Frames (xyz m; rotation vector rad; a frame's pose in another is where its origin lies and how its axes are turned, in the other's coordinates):
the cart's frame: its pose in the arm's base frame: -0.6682 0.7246 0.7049 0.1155 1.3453 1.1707
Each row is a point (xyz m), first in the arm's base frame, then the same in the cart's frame.
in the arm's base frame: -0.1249 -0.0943 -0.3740
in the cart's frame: 0.0516 -1.4178 -0.3422
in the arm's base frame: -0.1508 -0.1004 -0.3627
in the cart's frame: 0.0450 -1.3981 -0.3624
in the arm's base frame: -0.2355 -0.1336 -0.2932
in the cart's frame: -0.0080 -1.3186 -0.4255
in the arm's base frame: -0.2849 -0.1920 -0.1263
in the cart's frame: -0.1526 -1.2071 -0.4445
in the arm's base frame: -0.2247 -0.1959 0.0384
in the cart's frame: -0.2805 -1.1349 -0.3487
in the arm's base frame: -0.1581 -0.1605 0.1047
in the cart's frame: -0.3151 -1.1129 -0.2570
